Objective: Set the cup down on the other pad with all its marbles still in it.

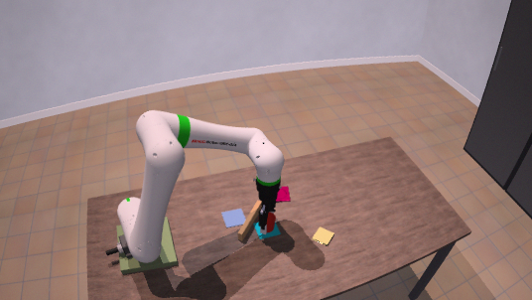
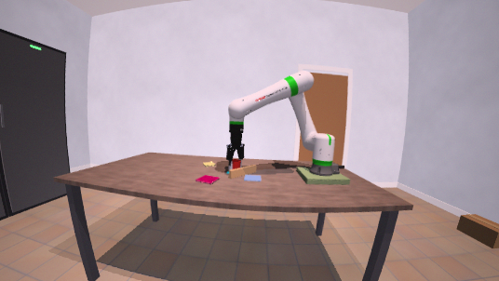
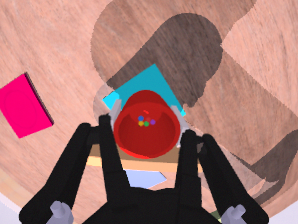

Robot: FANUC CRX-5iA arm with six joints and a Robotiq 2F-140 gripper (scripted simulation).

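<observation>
My hand is 20 mm above the red cup. The rest, counted from my hand: wooden rail (50 mm behind, 60 mm to the left, 30 mm below); cyan pad (50 mm below).
</observation>
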